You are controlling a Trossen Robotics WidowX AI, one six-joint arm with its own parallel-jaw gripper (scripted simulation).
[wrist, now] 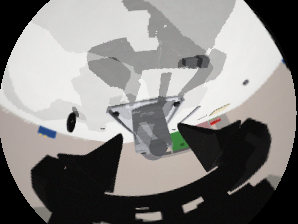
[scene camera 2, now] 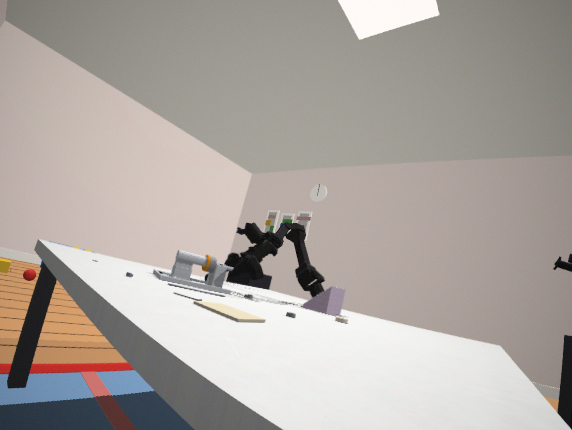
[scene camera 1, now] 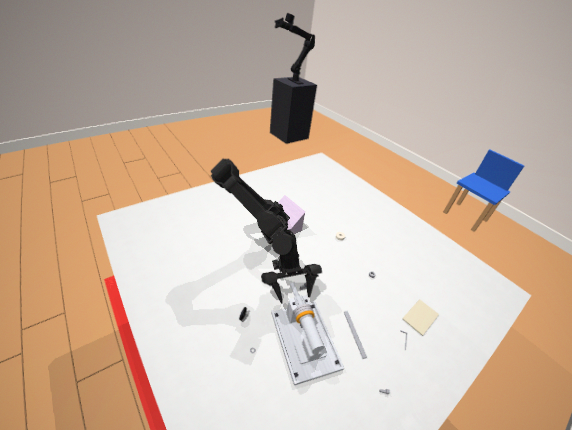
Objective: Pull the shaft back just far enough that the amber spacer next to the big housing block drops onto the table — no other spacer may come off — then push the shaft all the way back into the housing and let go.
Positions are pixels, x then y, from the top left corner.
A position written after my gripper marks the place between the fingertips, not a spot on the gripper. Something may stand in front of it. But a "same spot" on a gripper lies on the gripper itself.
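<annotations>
My gripper: in the wrist view (150,131), in scene camera 2, in scene camera 1. Same spot on my gripper: (scene camera 2: 243,266) and (scene camera 1: 308,279).
</annotations>
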